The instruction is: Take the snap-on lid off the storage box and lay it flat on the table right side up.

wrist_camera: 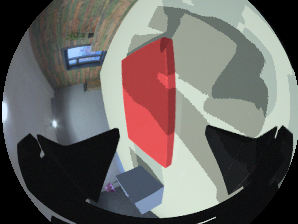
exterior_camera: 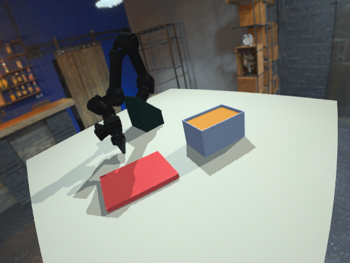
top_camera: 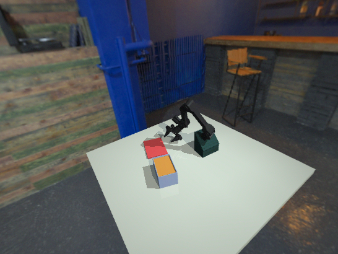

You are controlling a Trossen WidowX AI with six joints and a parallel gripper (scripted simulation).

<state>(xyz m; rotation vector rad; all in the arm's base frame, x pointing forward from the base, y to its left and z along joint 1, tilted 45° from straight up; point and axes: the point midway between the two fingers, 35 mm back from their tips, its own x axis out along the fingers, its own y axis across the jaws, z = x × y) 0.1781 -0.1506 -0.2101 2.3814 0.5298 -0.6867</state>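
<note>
The red lid is 120 mm ahead of my gripper tip, 50 mm below it and 40 mm to the right of it. Also, from my gripper tip: storage box 290 mm to the left, 230 mm ahead, 10 mm below.
</note>
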